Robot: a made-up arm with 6 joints. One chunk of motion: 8 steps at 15 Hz.
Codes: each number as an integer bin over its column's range. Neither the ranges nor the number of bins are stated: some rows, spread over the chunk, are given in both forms.
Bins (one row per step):
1: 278 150 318 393 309 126
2: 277 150 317 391 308 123
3: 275 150 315 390 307 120
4: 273 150 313 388 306 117
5: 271 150 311 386 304 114
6: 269 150 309 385 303 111
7: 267 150 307 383 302 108
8: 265 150 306 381 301 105
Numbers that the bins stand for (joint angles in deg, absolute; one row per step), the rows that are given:
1: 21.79 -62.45 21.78 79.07 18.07 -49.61
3: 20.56 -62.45 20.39 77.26 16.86 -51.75
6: 18.12 -62.45 17.62 74.25 14.44 -54.96
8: 16.48 -62.45 16.23 71.84 13.23 -57.10
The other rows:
2: 21.38 -62.45 21.32 77.86 17.46 -50.68
4: 19.75 -62.45 19.47 76.06 16.25 -52.82
5: 18.93 -62.45 18.54 74.85 15.04 -53.89
7: 17.30 -62.45 16.69 73.05 13.83 -56.03

